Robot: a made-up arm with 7 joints. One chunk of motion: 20 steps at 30 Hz.
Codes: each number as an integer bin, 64 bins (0 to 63) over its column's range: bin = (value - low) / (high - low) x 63, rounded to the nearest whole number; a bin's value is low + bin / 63 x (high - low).
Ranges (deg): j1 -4..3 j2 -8..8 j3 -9..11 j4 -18..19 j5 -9..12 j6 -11..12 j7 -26..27
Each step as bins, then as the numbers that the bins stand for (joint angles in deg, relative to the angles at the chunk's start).
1 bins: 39 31 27 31 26 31 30
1 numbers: 0.33 -0.13 -0.43 0.21 -0.33 0.32 -0.76
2 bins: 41 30 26 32 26 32 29
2 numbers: 0.56 -0.38 -0.75 0.79 -0.33 0.68 -1.60
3 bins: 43 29 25 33 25 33 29
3 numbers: 0.78 -0.63 -1.06 1.38 -0.67 1.05 -1.60
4 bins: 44 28 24 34 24 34 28
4 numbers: 0.89 -0.89 -1.38 1.97 -1.00 1.41 -2.44
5 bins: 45 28 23 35 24 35 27
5 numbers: 1.00 -0.89 -1.70 2.56 -1.00 1.78 -3.29
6 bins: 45 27 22 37 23 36 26
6 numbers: 1.00 -1.14 -2.02 3.73 -1.33 2.14 -4.13
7 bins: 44 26 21 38 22 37 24
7 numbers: 0.89 -1.40 -2.33 4.32 -1.67 2.51 -5.81
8 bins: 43 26 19 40 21 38 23
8 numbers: 0.78 -1.40 -2.97 5.49 -2.00 2.87 -6.65
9 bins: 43 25 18 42 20 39 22
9 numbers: 0.78 -1.65 -3.29 6.67 -2.33 3.24 -7.49
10 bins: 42 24 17 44 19 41 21
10 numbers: 0.67 -1.90 -3.60 7.84 -2.67 3.97 -8.33
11 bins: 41 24 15 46 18 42 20
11 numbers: 0.56 -1.90 -4.24 9.02 -3.00 4.33 -9.17
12 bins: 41 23 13 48 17 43 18
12 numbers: 0.56 -2.16 -4.87 10.19 -3.33 4.70 -10.86
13 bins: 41 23 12 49 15 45 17
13 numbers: 0.56 -2.16 -5.19 10.78 -4.00 5.43 -11.70
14 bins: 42 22 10 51 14 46 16
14 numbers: 0.67 -2.41 -5.83 11.95 -4.33 5.79 -12.54
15 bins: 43 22 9 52 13 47 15
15 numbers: 0.78 -2.41 -6.14 12.54 -4.67 6.16 -13.38
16 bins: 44 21 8 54 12 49 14
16 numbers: 0.89 -2.67 -6.46 13.71 -5.00 6.89 -14.22
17 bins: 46 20 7 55 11 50 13
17 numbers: 1.11 -2.92 -6.78 14.30 -5.33 7.25 -15.06
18 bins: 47 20 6 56 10 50 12
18 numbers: 1.22 -2.92 -7.10 14.89 -5.67 7.25 -15.90
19 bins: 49 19 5 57 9 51 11
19 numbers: 1.44 -3.17 -7.41 15.48 -6.00 7.62 -16.75
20 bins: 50 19 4 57 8 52 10
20 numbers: 1.56 -3.17 -7.73 15.48 -6.33 7.98 -17.59
